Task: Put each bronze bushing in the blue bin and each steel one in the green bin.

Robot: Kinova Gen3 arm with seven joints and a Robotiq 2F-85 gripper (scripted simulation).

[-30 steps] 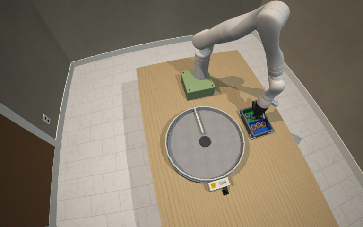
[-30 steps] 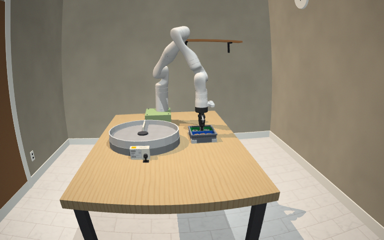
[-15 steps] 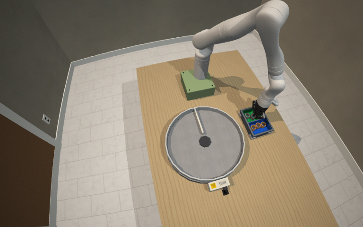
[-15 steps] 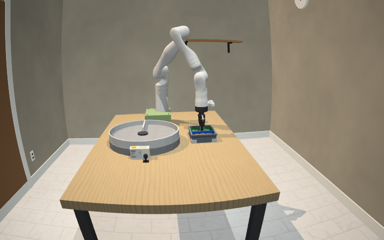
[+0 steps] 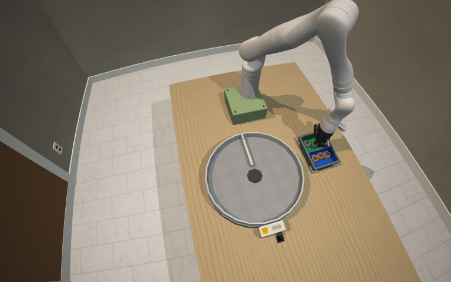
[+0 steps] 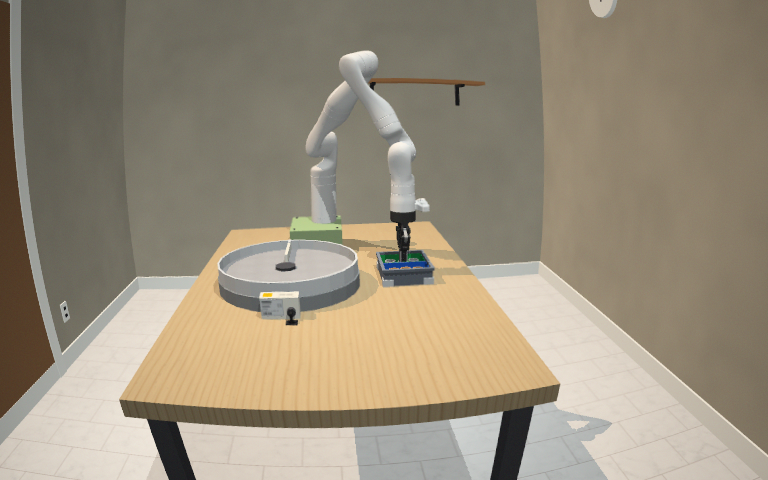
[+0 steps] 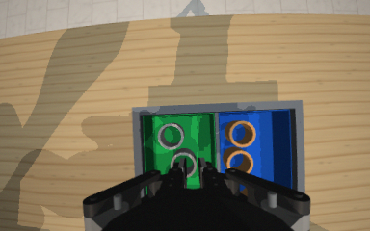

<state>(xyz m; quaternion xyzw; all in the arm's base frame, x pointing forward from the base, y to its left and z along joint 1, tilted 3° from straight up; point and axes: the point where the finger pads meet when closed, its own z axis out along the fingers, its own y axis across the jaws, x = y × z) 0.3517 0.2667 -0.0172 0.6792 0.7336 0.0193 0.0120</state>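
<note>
Right now the blue bin is 3 cm below my hand and 3 cm ahead of it. The rest, counted from my hand: turntable: 34 cm to the right, 10 cm ahead.
</note>
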